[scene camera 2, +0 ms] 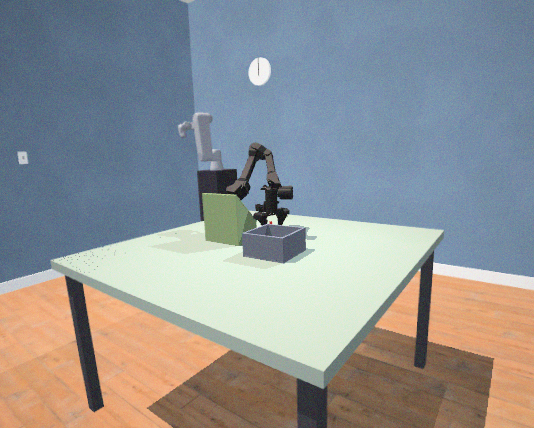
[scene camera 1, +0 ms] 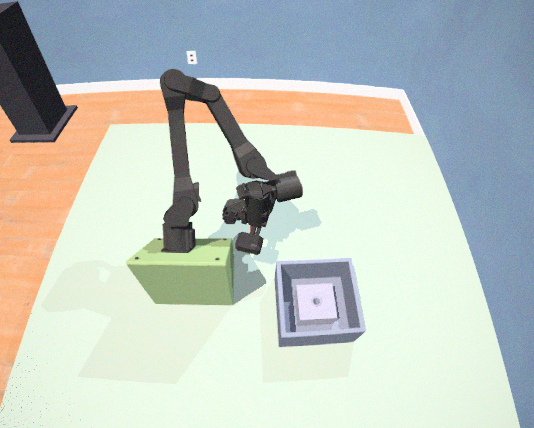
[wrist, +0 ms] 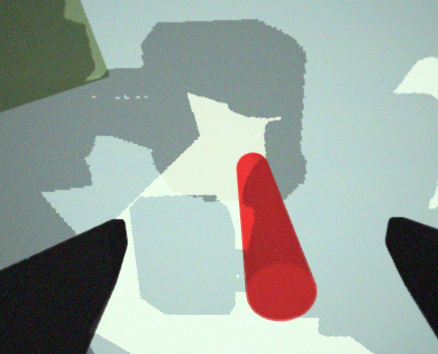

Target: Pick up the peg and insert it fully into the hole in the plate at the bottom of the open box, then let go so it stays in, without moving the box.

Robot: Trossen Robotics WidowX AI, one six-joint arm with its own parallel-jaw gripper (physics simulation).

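Frame: origin at the arm's base, x ahead, y left, z up, level; millimetres.
Seen in the pictures: gripper, fingertip midpoint: (scene camera 1: 256, 236) (wrist: 254, 230); arm's base at its link origin: (scene camera 2: 227, 206) (scene camera 1: 178, 248).
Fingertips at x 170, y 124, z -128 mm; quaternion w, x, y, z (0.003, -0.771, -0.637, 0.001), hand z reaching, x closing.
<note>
Offsets run from my fingertips to a thing's middle. Level surfaces: height alone.
The red peg @[dx -10, dy +4, dz +5 mm] (scene camera 2: 270, 223) (wrist: 278, 240) stands upright on the table, its wide-looking top end toward the wrist camera. My gripper (scene camera 1: 255, 232) (scene camera 2: 272, 223) (wrist: 254, 230) is open, pointing down over the peg. In the wrist view the peg shows between the two spread fingers, a little right of the middle, with a gap on each side. In scene camera 1 the gripper mostly hides the peg. The open blue-grey box @[dx +159, dy -188, dz +14 mm] (scene camera 1: 320, 339) (scene camera 2: 262, 249) stands apart from the gripper. The pale plate @[dx +159, dy -188, dz +0 mm] (scene camera 1: 306, 294) with its hole (scene camera 1: 316, 301) lies at its bottom; the box walls hide the plate in scene camera 2.
The arm's base stands on a green block (scene camera 1: 192, 285) (scene camera 2: 220, 220) (wrist: 45, 50), left of the gripper in scene camera 1. The pale green table @[dz -35 mm] (scene camera 1: 400, 380) (scene camera 2: 300, 310) carries the block and the box. A dark pedestal (scene camera 1: 30, 75) (scene camera 2: 218, 180) stands beyond the table.
</note>
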